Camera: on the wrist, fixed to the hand. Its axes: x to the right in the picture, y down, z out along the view.
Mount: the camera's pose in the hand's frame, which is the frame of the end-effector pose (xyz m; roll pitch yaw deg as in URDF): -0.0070 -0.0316 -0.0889 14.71 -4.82 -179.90
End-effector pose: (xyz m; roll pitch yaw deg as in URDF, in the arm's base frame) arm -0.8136 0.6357 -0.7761 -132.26 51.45 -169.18
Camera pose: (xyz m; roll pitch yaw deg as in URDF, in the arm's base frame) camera -0.8816 0.6681 -0.7188 151.14 -48.15 5.37
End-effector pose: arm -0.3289 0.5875 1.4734 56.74 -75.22 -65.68
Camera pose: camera -0.2478 0.5464 1.4475 -29.09 72.20 127.79
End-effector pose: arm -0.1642 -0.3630 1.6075 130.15 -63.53 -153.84
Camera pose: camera -0.0958 -0.4278 1.6160 -107.19 66.45 35.25
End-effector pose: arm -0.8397 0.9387 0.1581 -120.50 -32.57 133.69
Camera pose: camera -0.7649 0.9481 0.2153 132.37 34.83 -51.43
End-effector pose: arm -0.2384 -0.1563 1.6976 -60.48 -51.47 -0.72
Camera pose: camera -0.2312 -0.2493 1.6820 70.35 48.83 172.98
